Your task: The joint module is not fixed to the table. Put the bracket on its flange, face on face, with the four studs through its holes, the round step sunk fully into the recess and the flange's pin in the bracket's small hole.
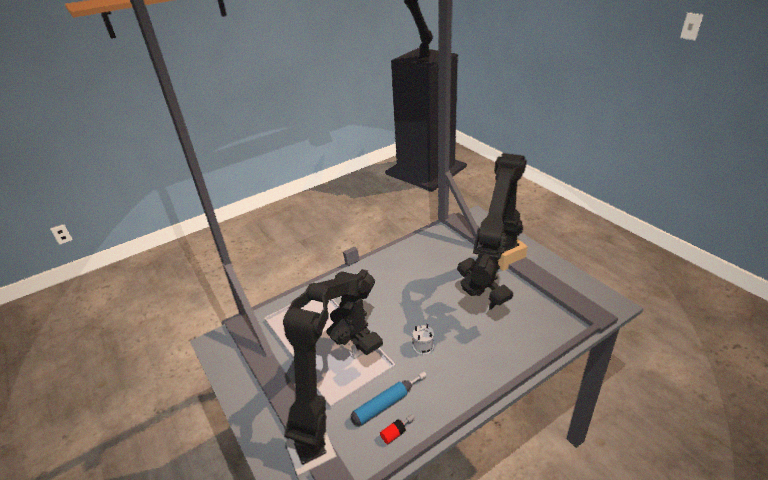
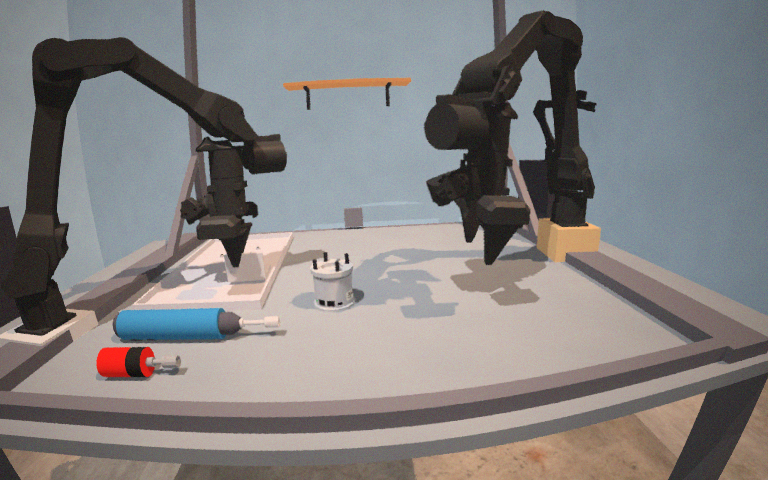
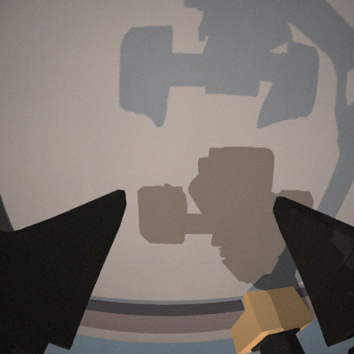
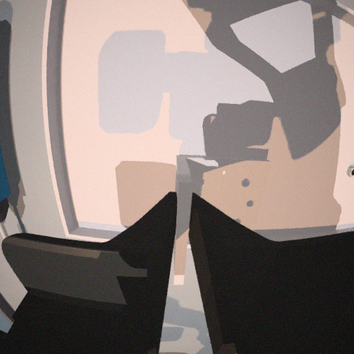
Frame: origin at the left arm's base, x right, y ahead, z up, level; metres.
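Where they show: left gripper, fingertip midpoint: (image 1: 480, 299) (image 2: 478, 252); right gripper, fingertip midpoint: (image 1: 358, 348) (image 2: 236, 266); left arm's base, link origin: (image 1: 506, 243) (image 2: 568, 223); right arm's base, link origin: (image 1: 310, 448) (image 2: 46, 323).
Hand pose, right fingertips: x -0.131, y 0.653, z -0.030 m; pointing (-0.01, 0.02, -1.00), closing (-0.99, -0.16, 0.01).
Observation:
Things, the pixels of their top centre, and the offset from my right fingertips. "pt": a spot on its surface instead.
- white joint module, top centre: (image 2: 330, 256) (image 1: 423, 330) dx -0.067, dy -0.184, dz +0.036 m
- shallow pale tray, top centre: (image 2: 229, 260) (image 1: 326, 339) dx +0.101, dy +0.064, dz -0.022 m
- blue driver, surface spot: (image 2: 169, 324) (image 1: 386, 403) pt dx -0.203, dy +0.014, dz -0.008 m
- shorter red driver, top centre: (image 2: 136, 349) (image 1: 398, 423) dx -0.271, dy +0.016, dz -0.004 m
The white joint module (image 1: 423, 341) (image 2: 333, 289) stands upright on the table, its flange up with four black studs pointing upward. The pale bracket (image 2: 254, 270) (image 4: 185, 182) stands in the tray, near the tray edge facing the module. My right gripper (image 2: 236, 263) (image 4: 180, 198) points down at the bracket, with its fingers close together on either side of the bracket's upright plate; it is shut on the bracket. The fingers hide part of the bracket. My left gripper (image 2: 479, 252) (image 3: 202, 201) is open and empty, above the table to the right of the module.
The shallow pale tray (image 1: 345, 390) (image 2: 198, 302) (image 4: 87, 150) lies left of the module. A blue driver (image 1: 380, 403) (image 2: 169, 324) and a shorter red driver (image 1: 390, 433) (image 2: 113, 362) lie in front of it. A raised rail (image 2: 396, 409) runs along the table's front edge.

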